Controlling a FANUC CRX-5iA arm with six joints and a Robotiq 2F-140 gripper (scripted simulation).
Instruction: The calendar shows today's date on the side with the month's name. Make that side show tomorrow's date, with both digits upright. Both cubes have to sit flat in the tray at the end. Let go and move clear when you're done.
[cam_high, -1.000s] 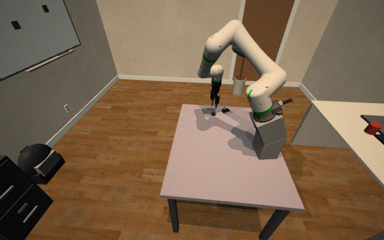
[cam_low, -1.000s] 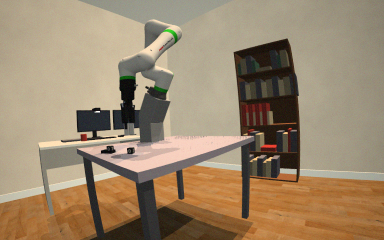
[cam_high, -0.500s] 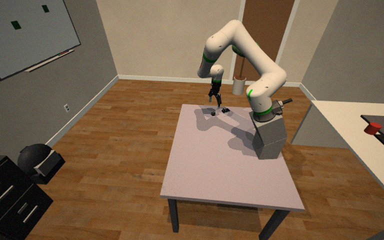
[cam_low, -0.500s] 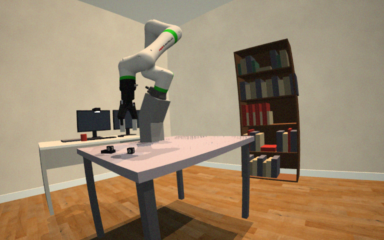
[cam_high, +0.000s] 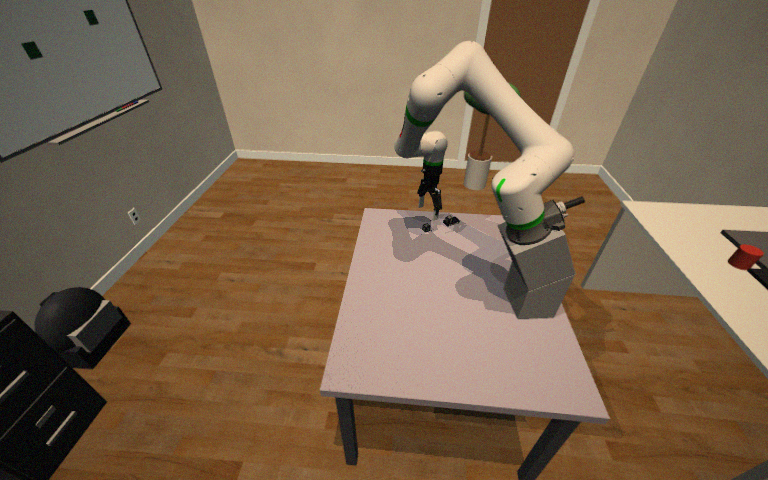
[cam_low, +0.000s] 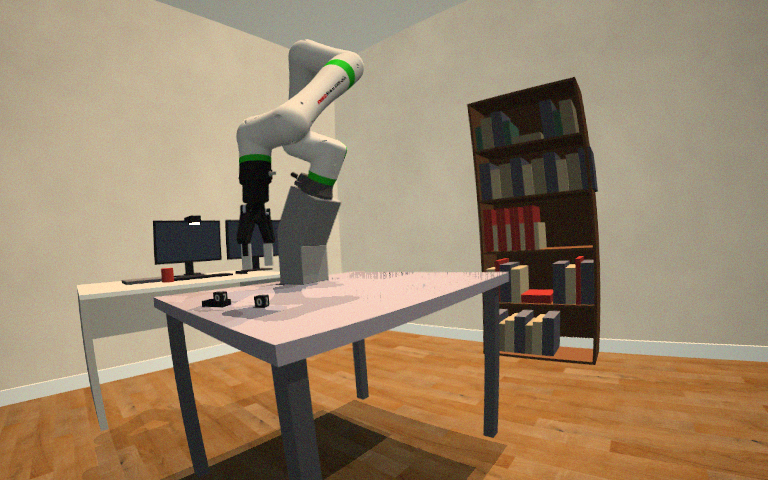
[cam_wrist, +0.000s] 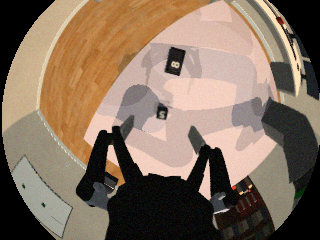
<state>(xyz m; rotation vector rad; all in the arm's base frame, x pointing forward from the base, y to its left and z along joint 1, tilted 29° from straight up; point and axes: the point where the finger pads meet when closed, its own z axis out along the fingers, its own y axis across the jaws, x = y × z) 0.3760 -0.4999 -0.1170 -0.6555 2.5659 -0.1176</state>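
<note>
The black digit cube is 110 mm below my hand.
</note>
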